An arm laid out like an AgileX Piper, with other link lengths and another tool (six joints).
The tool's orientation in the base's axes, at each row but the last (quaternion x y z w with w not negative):
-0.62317 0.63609 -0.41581 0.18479
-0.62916 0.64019 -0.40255 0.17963
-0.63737 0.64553 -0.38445 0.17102
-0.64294 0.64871 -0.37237 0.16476
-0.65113 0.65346 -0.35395 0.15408
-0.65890 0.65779 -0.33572 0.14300
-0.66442 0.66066 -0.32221 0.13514
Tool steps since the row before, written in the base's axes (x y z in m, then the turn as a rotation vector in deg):
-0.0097 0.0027 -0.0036 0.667 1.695 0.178
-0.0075 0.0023 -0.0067 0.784 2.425 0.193
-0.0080 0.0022 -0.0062 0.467 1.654 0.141
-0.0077 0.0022 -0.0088 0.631 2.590 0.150
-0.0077 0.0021 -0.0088 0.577 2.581 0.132
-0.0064 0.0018 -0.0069 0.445 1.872 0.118
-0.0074 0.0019 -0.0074 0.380 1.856 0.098
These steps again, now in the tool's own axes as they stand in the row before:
-0.0021 0.0086 -0.0060 -1.657 -0.769 -0.108
-0.0030 0.0097 -0.0021 -2.364 -0.942 -0.242
-0.0027 0.0097 -0.0023 -1.601 -0.602 -0.219
-0.0035 0.0114 0.0000 -2.514 -0.823 -0.366
-0.0035 0.0113 0.0005 -2.504 -0.770 -0.387
-0.0029 0.0091 0.0006 -1.813 -0.593 -0.280
-0.0031 0.0102 0.0006 -1.797 -0.528 -0.300

